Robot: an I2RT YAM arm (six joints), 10 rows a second.
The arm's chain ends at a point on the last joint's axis. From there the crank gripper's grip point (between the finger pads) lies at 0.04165 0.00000 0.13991 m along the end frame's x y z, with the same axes.
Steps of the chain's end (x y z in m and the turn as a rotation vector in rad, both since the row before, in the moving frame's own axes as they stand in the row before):
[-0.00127 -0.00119 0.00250 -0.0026 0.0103 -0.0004]
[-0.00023 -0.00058 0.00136 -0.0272 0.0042 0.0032]
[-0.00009 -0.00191 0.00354 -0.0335 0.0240 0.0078]
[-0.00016 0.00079 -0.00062 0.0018 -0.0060 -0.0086]
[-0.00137 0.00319 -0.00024 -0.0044 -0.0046 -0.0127]
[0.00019 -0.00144 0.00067 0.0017 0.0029 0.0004]
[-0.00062 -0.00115 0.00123 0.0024 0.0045 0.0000]
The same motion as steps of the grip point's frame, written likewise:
[0.00017 -0.00084 0.00206 -0.0026 0.0103 -0.0004]
[0.00035 0.00336 0.00113 -0.0272 0.0042 0.0032]
[0.00324 0.00310 0.00242 -0.0335 0.0240 0.0078]
[-0.00100 0.00018 -0.00037 0.0018 -0.0060 -0.0086]
[-0.00201 0.00328 -0.00005 -0.0044 -0.0046 -0.0127]
[0.00060 -0.00166 0.00055 0.0017 0.0029 0.0004]
[0.00001 -0.00149 0.00104 0.0024 0.0045 0.0000]

